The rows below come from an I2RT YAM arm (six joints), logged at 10 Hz.
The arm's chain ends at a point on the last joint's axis. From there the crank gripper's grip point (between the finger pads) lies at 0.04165 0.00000 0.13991 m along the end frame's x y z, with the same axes.
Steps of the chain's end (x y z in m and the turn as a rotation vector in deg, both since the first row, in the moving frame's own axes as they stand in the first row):
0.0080 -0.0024 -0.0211 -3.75 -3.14 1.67
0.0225 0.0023 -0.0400 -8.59 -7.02 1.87
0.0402 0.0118 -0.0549 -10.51 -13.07 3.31
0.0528 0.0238 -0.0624 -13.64 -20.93 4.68
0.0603 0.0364 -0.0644 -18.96 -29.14 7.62
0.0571 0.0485 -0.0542 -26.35 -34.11 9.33
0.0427 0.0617 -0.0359 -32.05 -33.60 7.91
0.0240 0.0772 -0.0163 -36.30 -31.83 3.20
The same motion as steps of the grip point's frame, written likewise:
0.0001 0.0079 -0.0194 -3.75 -3.14 1.67
0.0048 0.0246 -0.0376 -8.59 -7.02 1.87
0.0069 0.0394 -0.0517 -10.51 -13.07 3.31
-0.0009 0.0590 -0.0612 -13.64 -20.93 4.68
-0.0149 0.0838 -0.0704 -18.96 -29.14 7.62
-0.0307 0.1118 -0.0709 -26.35 -34.11 9.33
-0.0427 0.1377 -0.0591 -32.05 -33.60 7.91
-0.0533 0.1626 -0.0433 -36.30 -31.83 3.20

